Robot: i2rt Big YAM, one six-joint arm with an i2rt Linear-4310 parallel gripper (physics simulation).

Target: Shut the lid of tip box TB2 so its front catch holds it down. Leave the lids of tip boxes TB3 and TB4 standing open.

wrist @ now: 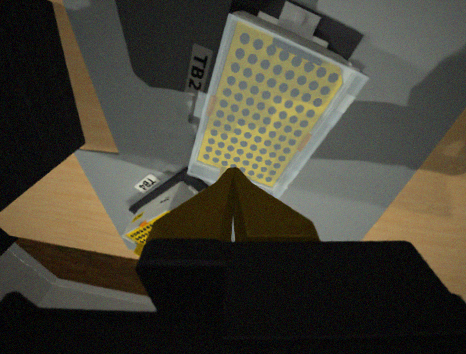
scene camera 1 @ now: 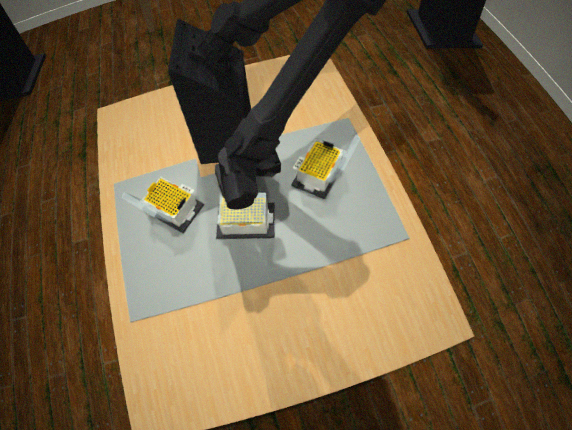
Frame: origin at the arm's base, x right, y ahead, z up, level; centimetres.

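Seen in the pictures: gripper, fingertip midpoint: (wrist: 233, 176); arm's base, link origin: (scene camera 1: 207, 54).
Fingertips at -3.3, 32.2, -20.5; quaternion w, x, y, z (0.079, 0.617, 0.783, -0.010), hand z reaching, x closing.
Pixels of each thing's top centre, then the offset from my fingertips to it, as dx, dy, dz. "spot": a spot on its surface instead. Level surfaces: height alone.
- Tip box TB2, top centre: (wrist: 242, 130) (scene camera 1: 242, 203) -1.4, -0.2, -3.4
- clear lid, surface spot: (wrist: 354, 92) spot: -5.9, +5.5, -3.4
- Tip box TB4, top centre: (wrist: 158, 239) (scene camera 1: 168, 192) +18.9, -7.0, -4.5
- Tip box TB3, top centre: (scene camera 1: 320, 156) -23.6, -12.4, -3.7
- grey mat, surface height: dz -11.1
- pale wooden table, surface height: dz -11.4
Tip box TB2 (scene camera 1: 243, 229) (wrist: 272, 107) stands in the middle of the mat, its yellow rack showing through the clear lid (scene camera 1: 258, 201) (wrist: 354, 92). The lid lies over the rack, down or nearly down; whether the catch beside the TB2 label holds it cannot be told. My gripper (wrist: 233, 176) is shut and empty, its tips over the end of TB2 nearer TB4; the wrist hides them in the scene view. Tip box TB4 (scene camera 1: 168, 198) (wrist: 172, 200), at the left, has its lid (scene camera 1: 134, 199) standing open. Tip box TB3 (scene camera 1: 320, 161), at the right, has its lid (scene camera 1: 351, 149) standing open.
The boxes stand on a grey mat (scene camera 1: 165, 280) (wrist: 350, 200) on a pale wooden table (scene camera 1: 200, 370). A tall black block (scene camera 1: 212, 115) stands behind TB2. The arm (scene camera 1: 300, 65) reaches down from behind, between TB4 and TB3.
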